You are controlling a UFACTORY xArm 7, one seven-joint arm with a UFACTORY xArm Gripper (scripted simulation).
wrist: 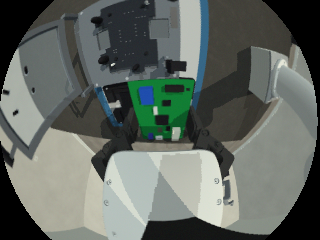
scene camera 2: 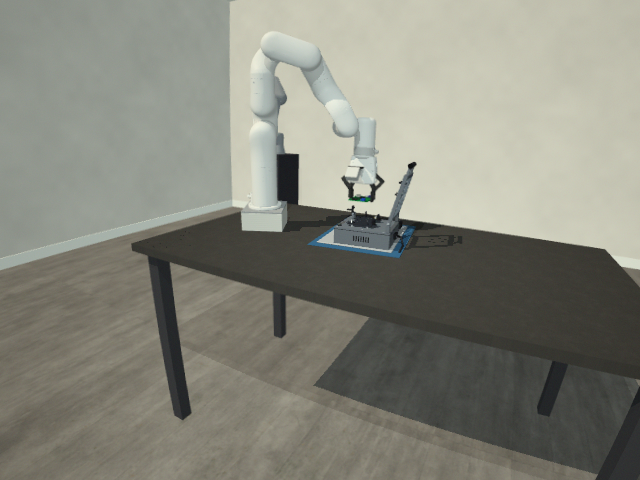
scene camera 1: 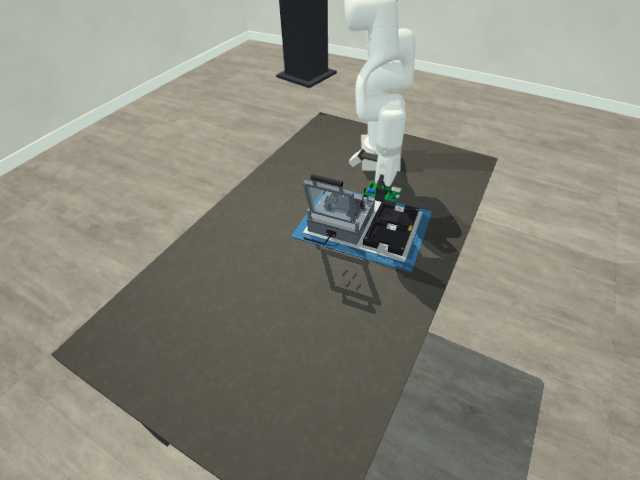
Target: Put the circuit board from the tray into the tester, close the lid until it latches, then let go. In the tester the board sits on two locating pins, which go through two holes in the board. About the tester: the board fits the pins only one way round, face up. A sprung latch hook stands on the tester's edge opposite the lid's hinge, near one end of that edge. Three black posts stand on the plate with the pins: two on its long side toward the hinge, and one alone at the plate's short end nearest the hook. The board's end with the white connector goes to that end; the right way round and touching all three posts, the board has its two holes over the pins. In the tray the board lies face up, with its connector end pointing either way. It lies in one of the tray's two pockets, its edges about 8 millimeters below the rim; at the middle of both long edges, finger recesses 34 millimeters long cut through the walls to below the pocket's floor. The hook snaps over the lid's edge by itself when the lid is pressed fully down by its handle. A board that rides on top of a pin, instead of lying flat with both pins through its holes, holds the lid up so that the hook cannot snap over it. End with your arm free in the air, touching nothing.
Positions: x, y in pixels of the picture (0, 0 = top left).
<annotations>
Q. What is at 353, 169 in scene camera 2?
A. The gripper.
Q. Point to a clear lid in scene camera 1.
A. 337, 203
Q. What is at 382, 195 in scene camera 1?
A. The gripper.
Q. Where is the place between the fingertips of the gripper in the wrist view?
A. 162, 113
</annotations>
